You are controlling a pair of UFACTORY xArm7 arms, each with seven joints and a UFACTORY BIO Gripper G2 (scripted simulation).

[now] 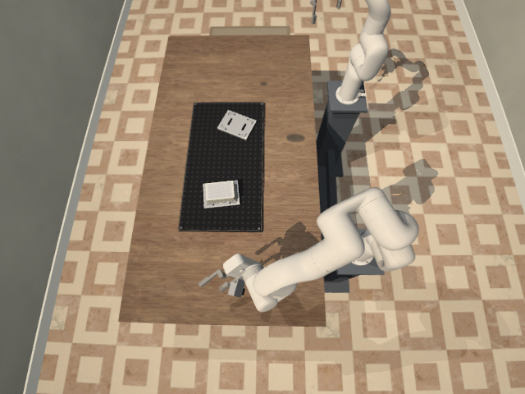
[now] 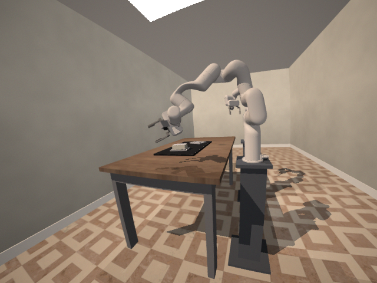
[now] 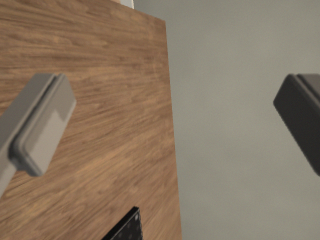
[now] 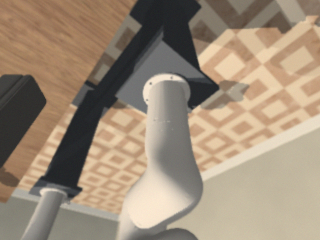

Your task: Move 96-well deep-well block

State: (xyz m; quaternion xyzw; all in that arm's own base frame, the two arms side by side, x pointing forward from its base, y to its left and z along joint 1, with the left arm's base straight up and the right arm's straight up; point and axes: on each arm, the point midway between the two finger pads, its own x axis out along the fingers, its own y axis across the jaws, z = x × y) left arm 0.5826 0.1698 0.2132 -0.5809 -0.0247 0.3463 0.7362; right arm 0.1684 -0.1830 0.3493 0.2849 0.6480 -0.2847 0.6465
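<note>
Right now the white deep-well block is 41 cm to the right of my left hand, 17 cm below it and 4 cm ahead of it. From my left hand the other things lie so: nest N1: 41 cm to the right, 19 cm below, 4 cm ahead; nest N2: 79 cm to the right, 19 cm below.
</note>
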